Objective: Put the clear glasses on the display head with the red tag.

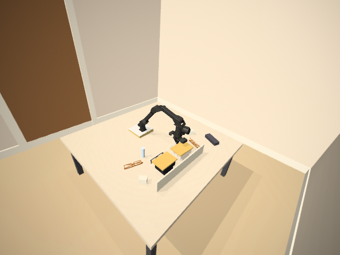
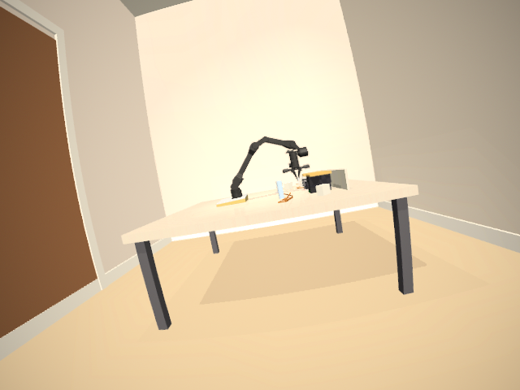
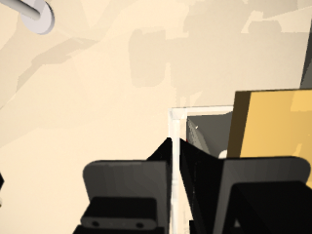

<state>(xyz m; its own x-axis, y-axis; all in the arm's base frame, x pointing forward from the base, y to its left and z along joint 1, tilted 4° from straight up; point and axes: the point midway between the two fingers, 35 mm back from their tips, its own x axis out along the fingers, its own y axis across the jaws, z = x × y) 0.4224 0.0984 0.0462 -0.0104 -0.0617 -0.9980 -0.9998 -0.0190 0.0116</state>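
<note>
The pale display head lies 7 cm ahead of my gripper tip, 4 cm to the right of it and 1 cm below it. From my gripper tip the other things lie so: clear stand 16 cm behind, 14 cm to the left, 4 cm below; grey panel 21 cm ahead, 14 cm to the right, 1 cm below; black display head 9 cm ahead, 26 cm to the right, 1 cm below.
</note>
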